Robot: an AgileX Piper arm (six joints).
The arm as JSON. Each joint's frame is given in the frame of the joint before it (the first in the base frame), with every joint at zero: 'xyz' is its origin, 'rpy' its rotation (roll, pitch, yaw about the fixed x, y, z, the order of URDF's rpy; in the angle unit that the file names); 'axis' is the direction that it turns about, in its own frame. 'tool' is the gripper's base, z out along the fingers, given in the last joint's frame.
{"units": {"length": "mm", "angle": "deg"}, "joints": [
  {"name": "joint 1", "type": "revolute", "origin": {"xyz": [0.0, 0.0, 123.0], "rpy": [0.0, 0.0, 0.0]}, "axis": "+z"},
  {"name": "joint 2", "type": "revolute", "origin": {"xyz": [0.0, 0.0, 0.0], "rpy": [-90.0, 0.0, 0.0]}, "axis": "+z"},
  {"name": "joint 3", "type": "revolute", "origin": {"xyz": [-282.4, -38.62, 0.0], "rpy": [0.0, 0.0, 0.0]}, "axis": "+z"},
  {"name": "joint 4", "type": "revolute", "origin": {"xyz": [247.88, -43.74, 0.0], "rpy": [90.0, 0.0, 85.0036]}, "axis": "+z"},
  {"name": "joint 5", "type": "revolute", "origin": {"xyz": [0.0, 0.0, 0.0], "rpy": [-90.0, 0.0, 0.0]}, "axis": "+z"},
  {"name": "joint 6", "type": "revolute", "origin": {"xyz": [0.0, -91.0, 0.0], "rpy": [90.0, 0.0, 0.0]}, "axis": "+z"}
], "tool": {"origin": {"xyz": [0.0, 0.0, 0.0], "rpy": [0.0, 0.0, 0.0]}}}
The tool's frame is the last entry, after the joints.
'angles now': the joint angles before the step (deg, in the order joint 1, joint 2, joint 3, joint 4, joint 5, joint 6). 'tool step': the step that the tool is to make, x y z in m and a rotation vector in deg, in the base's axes. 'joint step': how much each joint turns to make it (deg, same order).
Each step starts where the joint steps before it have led.
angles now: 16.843, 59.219, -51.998, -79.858, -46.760, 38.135
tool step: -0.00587, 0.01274, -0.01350, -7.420, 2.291, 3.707
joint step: 3.863, 0.529, 0.000, -10.066, 0.780, 5.489
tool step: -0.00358, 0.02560, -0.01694, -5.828, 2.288, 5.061
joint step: 7.560, 2.897, -0.117, -6.048, 2.707, 2.647
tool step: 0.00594, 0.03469, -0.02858, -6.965, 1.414, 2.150
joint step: 8.486, 6.100, -0.120, -4.071, 7.085, -0.071
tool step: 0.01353, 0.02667, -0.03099, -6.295, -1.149, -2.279
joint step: 5.142, 6.520, 0.001, -0.598, 9.073, -3.436
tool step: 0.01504, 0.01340, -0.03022, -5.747, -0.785, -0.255
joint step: 0.809, 5.874, -0.001, 0.194, 3.132, -4.739
